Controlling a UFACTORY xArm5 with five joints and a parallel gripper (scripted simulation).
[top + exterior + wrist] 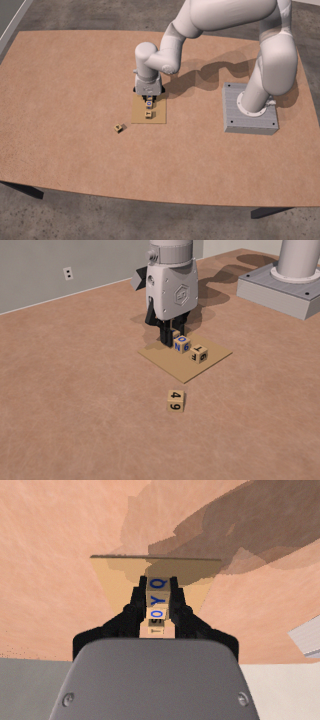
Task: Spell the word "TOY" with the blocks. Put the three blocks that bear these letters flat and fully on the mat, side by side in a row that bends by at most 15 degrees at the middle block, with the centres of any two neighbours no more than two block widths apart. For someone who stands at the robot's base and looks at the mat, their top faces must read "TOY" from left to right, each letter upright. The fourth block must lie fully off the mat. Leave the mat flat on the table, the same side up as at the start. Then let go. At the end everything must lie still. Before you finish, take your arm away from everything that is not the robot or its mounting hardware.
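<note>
Right now my hand is 30 mm to the right of the O block and 10 mm above it. The rest, counted from my hand: tan mat: 40 mm to the left, 30 mm below; T block: 10 mm ahead, 80 mm to the left, 10 mm below.
</note>
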